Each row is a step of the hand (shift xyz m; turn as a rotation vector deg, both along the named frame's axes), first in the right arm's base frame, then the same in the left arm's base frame.
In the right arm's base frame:
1: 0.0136 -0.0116 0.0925 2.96 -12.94 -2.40
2: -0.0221 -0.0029 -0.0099 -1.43 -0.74 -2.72
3: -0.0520 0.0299 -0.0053 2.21 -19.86 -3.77
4: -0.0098 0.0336 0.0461 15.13 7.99 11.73
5: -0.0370 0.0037 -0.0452 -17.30 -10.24 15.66
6: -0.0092 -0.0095 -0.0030 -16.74 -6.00 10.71
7: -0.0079 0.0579 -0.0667 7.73 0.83 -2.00
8: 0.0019 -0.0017 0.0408 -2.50 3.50 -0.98
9: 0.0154 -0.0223 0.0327 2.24 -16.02 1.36
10: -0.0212 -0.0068 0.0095 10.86 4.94 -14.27
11: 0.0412 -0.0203 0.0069 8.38 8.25 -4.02
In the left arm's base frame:
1: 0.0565 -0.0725 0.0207 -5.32 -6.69 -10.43
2: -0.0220 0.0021 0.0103 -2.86 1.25 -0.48
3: -0.0246 0.0170 0.0522 -9.80 -10.53 -14.37
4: 0.0350 -0.0115 0.0446 20.66 -0.89 -1.64
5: -0.0492 0.0299 0.0106 -7.60 -20.61 12.91
6: -0.0124 -0.0056 0.0000 -8.08 -14.09 12.93
7: -0.0166 0.0863 0.0118 4.51 3.07 -5.89
8: 0.0237 -0.0302 0.0140 -0.65 2.75 3.39
9: 0.0188 -0.0366 -0.0106 -5.09 -11.59 -10.16
10: -0.0122 -0.0144 0.0152 1.56 15.11 -10.73
11: 0.0226 -0.0131 -0.0384 7.23 9.67 -2.96

